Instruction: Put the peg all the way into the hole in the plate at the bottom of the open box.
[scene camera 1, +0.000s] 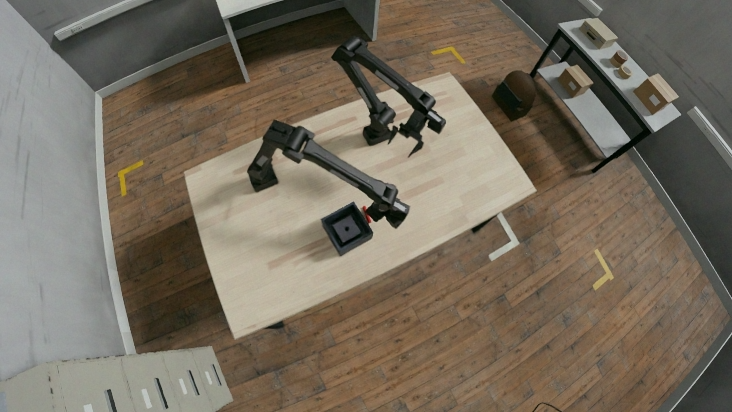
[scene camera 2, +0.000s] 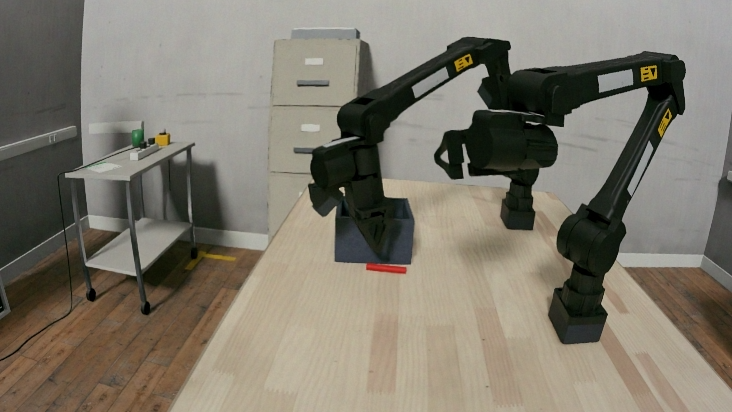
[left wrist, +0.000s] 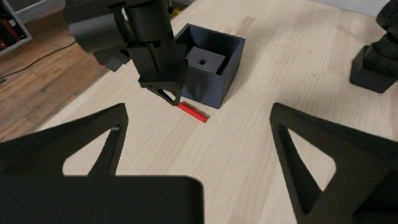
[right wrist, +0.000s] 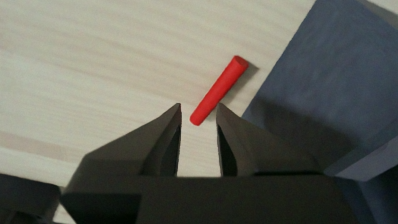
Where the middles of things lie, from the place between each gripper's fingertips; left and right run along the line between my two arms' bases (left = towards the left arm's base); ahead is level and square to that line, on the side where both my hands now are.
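Dark blue box (scene camera 2: 350, 246): 140 mm to the right of my right gripper (scene camera 2: 375, 249), 10 mm ahead of it, 40 mm below it. Grey plate (left wrist: 205, 60): 140 mm to the right of my right gripper, 10 mm ahead, 20 mm below. Relative to the red peg (right wrist: 238, 65), my right gripper is 60 mm above, 20 mm past and 20 mm to the left. Going by its middle, the red peg is nearer to my right gripper than to my left gripper.
From my left gripper (scene camera 2: 460, 156), the dark blue box is 29 cm to the right, 15 cm ahead and 26 cm below; the grey plate is 29 cm to the right, 15 cm ahead and 24 cm below. Relative to the red peg, my left gripper is 27 cm above, 18 cm to the left and 11 cm short of it. Going by its middle, the grey plate is nearer to my right gripper than to my left gripper.
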